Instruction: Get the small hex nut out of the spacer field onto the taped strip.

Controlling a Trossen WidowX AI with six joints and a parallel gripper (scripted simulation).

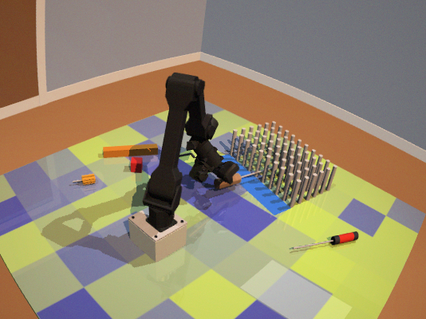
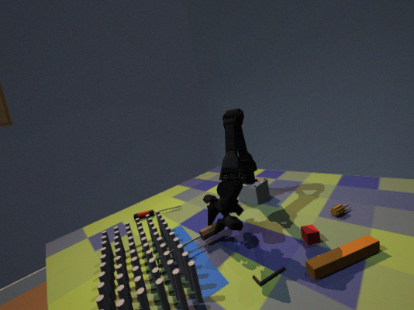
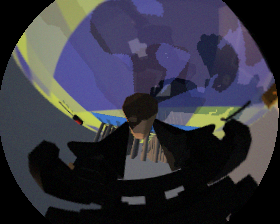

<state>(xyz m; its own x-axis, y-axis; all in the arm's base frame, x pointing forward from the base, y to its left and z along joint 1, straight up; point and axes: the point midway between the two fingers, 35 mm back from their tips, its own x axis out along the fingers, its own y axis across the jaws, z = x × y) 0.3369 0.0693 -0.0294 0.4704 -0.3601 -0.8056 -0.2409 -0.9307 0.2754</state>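
The blue taped strip is 10 cm ahead of my gripper tip, 4 cm below it and 2 cm to the right of it. The rest, counted from my gripper tip: wooden-handled tool: 10 cm ahead, 3 cm to the right, 1 cm below; then red cube: 29 cm to the left, 17 cm behind, 2 cm below; then black hex key: 24 cm to the left, 4 cm ahead, 3 cm below.
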